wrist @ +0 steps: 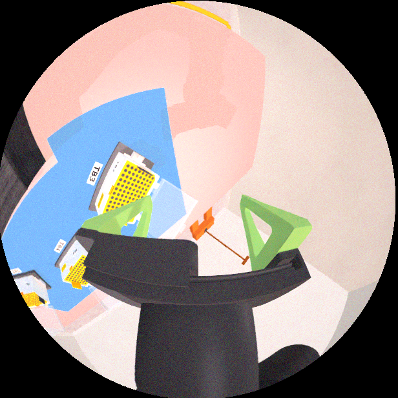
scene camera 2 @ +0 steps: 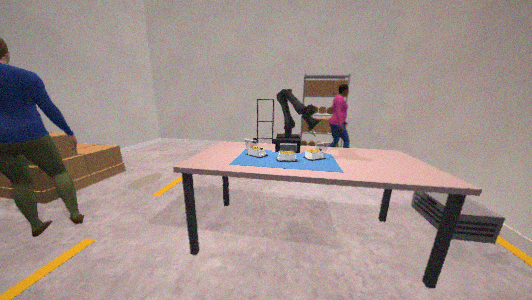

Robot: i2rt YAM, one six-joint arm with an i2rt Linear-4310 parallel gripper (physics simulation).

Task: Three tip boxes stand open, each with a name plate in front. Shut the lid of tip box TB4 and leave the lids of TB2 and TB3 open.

The same spot on a blue mat: (wrist: 57, 205) is (scene camera 2: 296, 155).
